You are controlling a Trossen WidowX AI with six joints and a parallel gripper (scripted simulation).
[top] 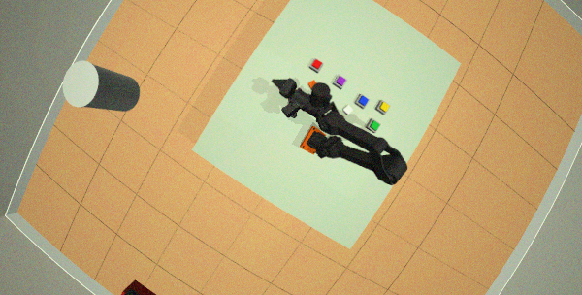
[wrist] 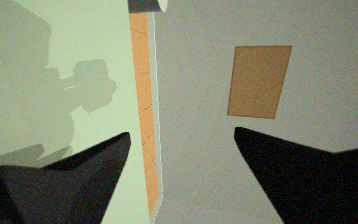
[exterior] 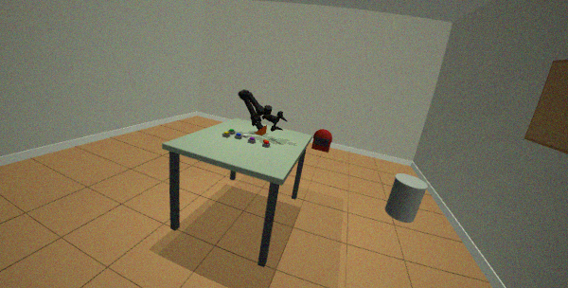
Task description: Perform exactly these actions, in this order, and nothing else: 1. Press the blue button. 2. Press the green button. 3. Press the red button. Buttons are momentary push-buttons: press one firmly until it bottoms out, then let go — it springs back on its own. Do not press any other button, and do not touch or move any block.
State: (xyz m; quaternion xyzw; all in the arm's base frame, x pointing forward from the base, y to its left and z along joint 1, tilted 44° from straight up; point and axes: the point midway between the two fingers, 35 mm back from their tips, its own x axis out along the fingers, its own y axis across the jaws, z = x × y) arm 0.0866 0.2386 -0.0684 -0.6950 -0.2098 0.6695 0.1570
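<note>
Right now the blue button is 180 mm ahead of my gripper tip, 340 mm to the right of it and 120 mm below it. The rest, counted from my gripper tip: purple button 190 mm ahead, 210 mm to the right, 120 mm below; then red button 200 mm ahead, 80 mm to the right, 120 mm below; then orange block 110 mm ahead, 110 mm to the right, 140 mm below.
</note>
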